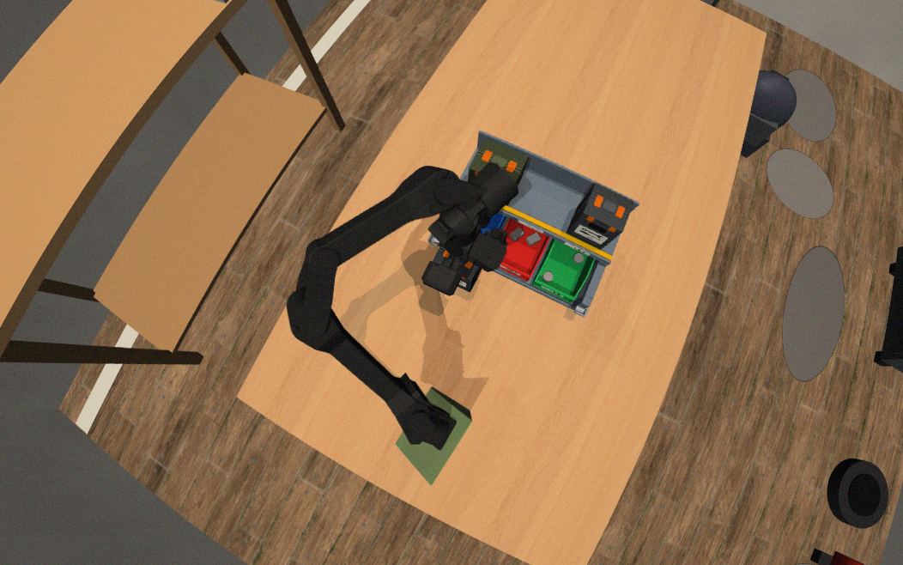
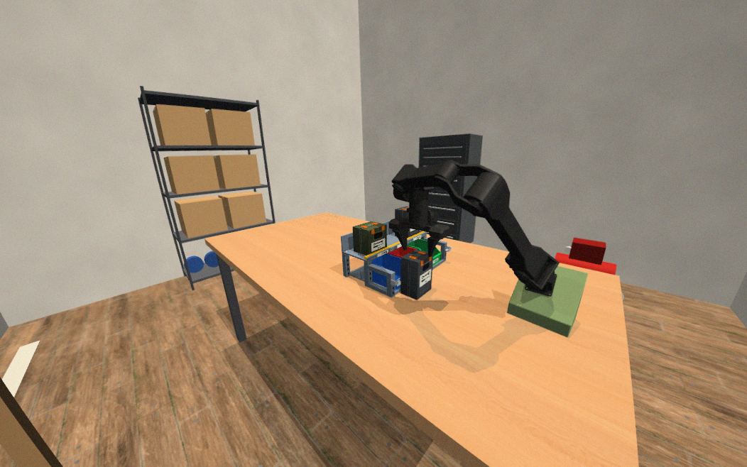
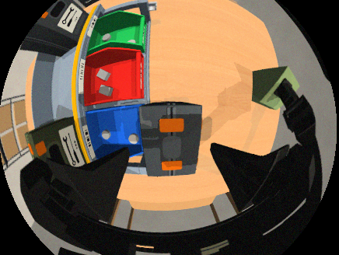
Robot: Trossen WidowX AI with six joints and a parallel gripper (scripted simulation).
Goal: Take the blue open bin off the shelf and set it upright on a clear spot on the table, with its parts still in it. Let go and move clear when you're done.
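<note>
The blue open bin is 12 cm ahead of my hand, 1 cm to the left of it and 13 cm below it. From my hand the other things lie so: olive case (20 cm ahead, 2 cm to the left, 2 cm below); red bin (12 cm ahead, 10 cm to the right, 13 cm below); green bin (13 cm ahead, 21 cm to the right, 13 cm below).
</note>
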